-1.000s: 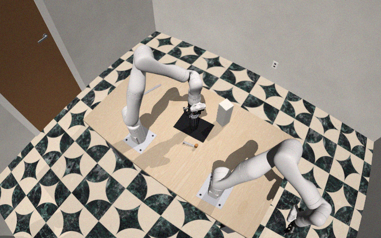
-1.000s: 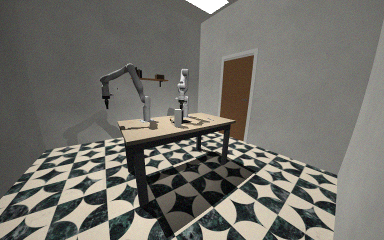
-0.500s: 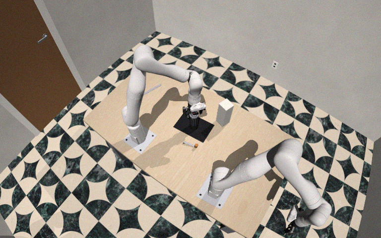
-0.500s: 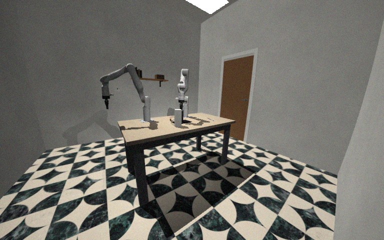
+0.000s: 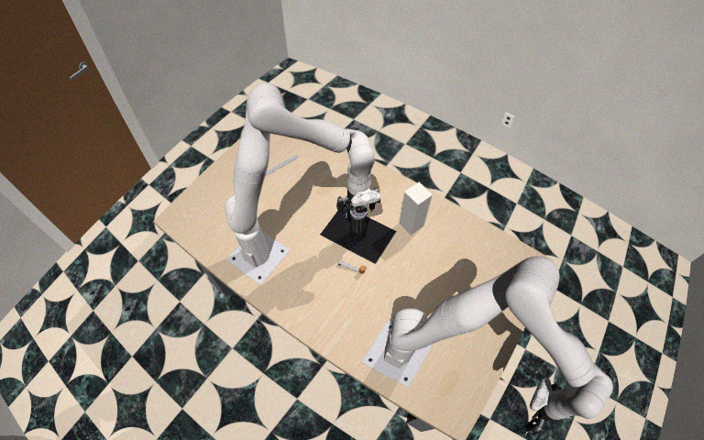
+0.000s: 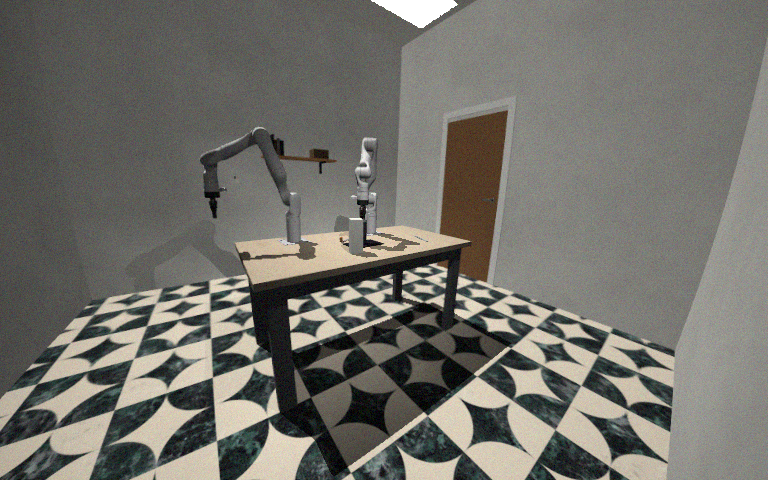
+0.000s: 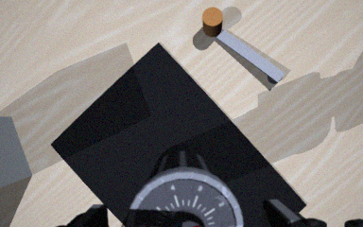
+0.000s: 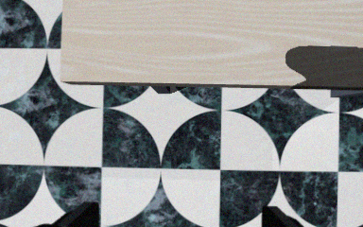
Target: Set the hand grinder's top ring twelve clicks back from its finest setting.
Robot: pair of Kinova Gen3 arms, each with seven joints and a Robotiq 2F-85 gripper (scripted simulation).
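The top ring lies right at my left hand. From my left hand the other things lie so: crank handle (14 cm below, 13 cm behind, 6 cm to the right); then tall pale box (16 cm ahead, 14 cm to the right, 6 cm below); then black mat (15 cm below, 1 cm ahead).
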